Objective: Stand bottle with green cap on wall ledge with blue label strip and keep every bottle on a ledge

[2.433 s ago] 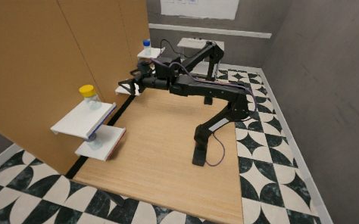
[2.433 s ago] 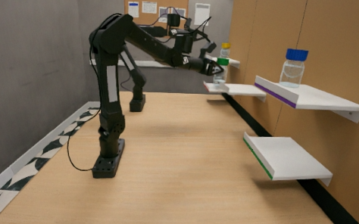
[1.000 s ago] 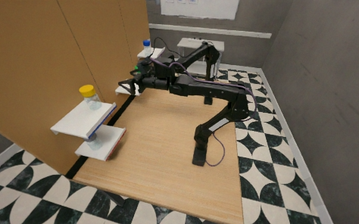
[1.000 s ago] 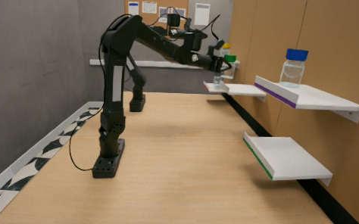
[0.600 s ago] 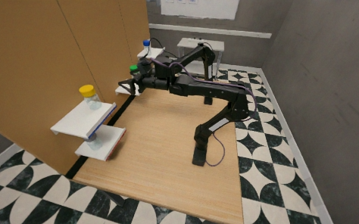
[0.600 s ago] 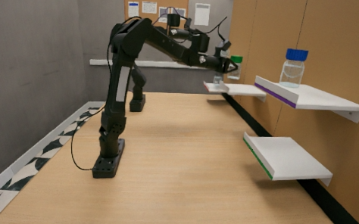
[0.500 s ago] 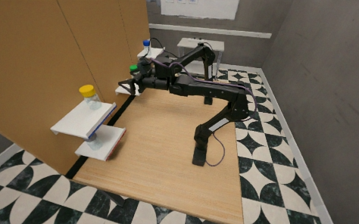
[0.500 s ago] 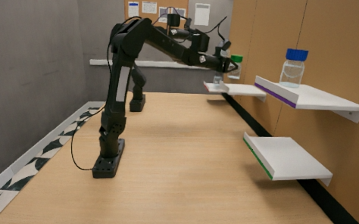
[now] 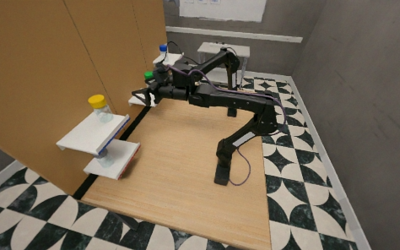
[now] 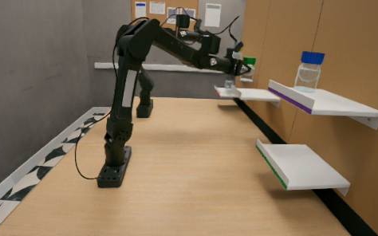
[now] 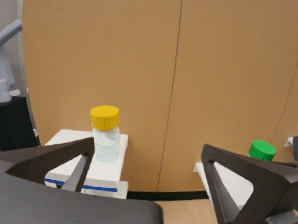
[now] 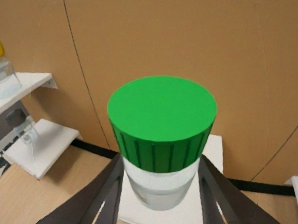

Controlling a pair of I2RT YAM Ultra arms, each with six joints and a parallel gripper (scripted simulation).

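The green-capped bottle lies 250 mm to the right of my left hand, 130 mm below it and 110 mm ahead of it. Round my left hand: blue-capped bottle 590 mm to the right, 170 mm ahead, 90 mm below; then yellow-capped bottle 150 mm ahead, 90 mm below, 80 mm to the left.
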